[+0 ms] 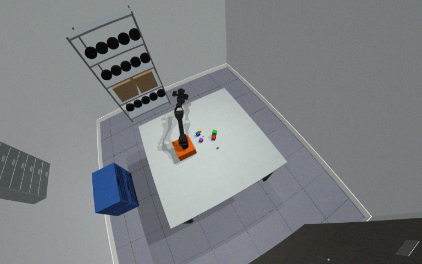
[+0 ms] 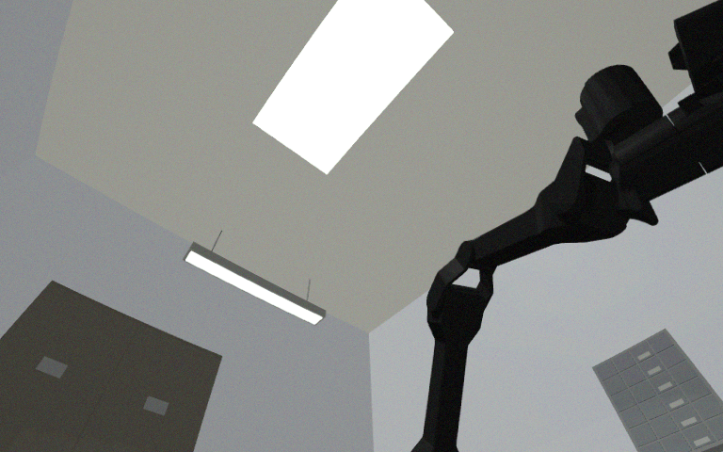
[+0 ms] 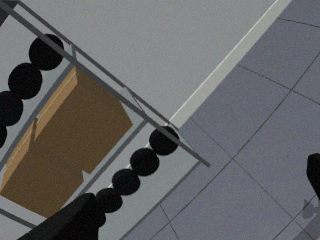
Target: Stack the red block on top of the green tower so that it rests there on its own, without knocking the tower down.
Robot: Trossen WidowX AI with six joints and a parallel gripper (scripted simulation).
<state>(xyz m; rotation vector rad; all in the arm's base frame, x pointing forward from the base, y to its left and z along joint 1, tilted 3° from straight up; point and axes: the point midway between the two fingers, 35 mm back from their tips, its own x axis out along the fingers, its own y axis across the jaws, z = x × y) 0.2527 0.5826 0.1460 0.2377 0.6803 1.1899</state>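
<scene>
Now: the red block 6 cm ahead of my gripper tip, 65 cm to the right of it and 23 cm below it. From my gripper tip the other things lie so: yellow cube 2 cm behind, 48 cm to the right, 23 cm below; purple block 7 cm behind, 59 cm to the right, 23 cm below; blue block 6 cm behind, 50 cm to the right, 23 cm below.
</scene>
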